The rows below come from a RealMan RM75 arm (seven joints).
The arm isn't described. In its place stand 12 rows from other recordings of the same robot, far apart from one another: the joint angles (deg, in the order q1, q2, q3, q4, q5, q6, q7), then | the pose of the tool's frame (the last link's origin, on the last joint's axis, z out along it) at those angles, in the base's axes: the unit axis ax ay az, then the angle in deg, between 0 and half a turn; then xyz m.
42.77 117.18 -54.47 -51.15 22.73 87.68 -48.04 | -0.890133, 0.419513, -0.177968, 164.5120, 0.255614, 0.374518, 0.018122
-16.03 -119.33 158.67 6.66 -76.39 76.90 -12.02 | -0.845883, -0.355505, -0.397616, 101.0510, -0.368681, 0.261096, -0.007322
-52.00 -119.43 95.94 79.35 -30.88 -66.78 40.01 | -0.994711, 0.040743, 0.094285, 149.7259, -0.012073, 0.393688, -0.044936
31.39 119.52 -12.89 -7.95 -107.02 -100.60 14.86 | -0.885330, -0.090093, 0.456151, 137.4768, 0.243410, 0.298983, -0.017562
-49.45 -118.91 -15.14 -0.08 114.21 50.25 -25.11 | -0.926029, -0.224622, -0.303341, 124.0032, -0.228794, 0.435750, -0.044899
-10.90 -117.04 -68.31 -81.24 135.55 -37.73 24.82 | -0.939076, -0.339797, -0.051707, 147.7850, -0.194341, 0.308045, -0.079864
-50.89 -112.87 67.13 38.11 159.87 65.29 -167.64 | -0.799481, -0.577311, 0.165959, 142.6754, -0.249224, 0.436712, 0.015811
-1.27 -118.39 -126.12 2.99 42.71 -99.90 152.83 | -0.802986, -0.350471, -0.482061, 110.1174, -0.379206, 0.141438, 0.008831
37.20 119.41 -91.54 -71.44 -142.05 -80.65 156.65 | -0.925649, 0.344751, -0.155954, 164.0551, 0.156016, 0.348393, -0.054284
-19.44 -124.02 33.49 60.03 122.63 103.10 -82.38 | -0.957237, -0.209525, -0.199491, 164.0421, -0.283073, 0.272171, 0.037120
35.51 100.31 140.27 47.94 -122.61 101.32 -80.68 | -0.966897, 0.238170, 0.091569, 163.8752, 0.261803, 0.365102, 0.151508
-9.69 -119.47 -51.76 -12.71 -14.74 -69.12 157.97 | -0.886502, -0.320238, -0.334008, 127.3895, -0.343634, 0.227118, -0.072744
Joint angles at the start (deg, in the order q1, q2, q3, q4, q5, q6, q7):
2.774 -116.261 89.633 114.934 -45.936 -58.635 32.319
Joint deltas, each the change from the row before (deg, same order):
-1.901 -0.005 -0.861 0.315 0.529 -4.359 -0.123
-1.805 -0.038 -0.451 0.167 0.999 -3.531 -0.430
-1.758 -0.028 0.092 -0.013 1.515 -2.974 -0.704
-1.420 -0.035 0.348 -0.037 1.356 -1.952 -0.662
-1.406 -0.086 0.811 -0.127 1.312 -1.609 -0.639
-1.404 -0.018 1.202 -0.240 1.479 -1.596 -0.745
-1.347 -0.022 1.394 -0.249 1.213 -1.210 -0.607
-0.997 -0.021 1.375 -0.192 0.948 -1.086 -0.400
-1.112 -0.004 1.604 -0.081 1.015 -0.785 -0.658
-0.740 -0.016 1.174 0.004 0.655 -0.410 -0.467
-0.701 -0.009 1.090 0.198 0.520 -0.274 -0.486
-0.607 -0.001 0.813 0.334 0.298 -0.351 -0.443
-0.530 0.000 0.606 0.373 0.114 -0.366 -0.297
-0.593 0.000 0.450 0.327 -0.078 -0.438 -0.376
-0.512 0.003 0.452 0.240 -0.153 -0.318 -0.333
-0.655 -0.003 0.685 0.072 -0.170 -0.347 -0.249
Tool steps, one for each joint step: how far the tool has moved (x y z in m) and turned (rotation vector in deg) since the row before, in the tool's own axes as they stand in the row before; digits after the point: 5 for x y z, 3 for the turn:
0.00195 0.00305 0.00082 -1.771 -2.342 1.369
0.00193 0.00258 0.00147 -1.236 -2.135 1.221
0.00145 0.00277 0.00255 -0.901 -2.221 1.205
0.00198 0.00242 0.00245 -0.534 -1.558 1.010
0.00257 0.00408 0.00345 -0.737 -1.393 1.153
0.00195 0.00490 0.00414 -0.800 -1.683 1.291
0.00290 0.00563 0.00424 -0.884 -1.314 1.441
0.00177 0.00568 0.00364 -0.905 -1.250 1.350
0.00345 0.00613 0.00359 -0.782 -0.935 1.442
0.00286 0.00448 0.00233 -0.520 -0.486 1.034
0.00371 0.00435 0.00151 -0.435 -0.161 1.021
0.00359 0.00373 0.00052 -0.405 -0.025 0.842
0.00336 0.00323 -0.00001 -0.403 0.071 0.775
0.00350 0.00299 -0.00018 -0.498 0.111 0.589
0.00307 0.00293 0.00007 -0.533 0.129 0.508
0.00324 0.00389 0.00099 -0.770 -0.008 0.774

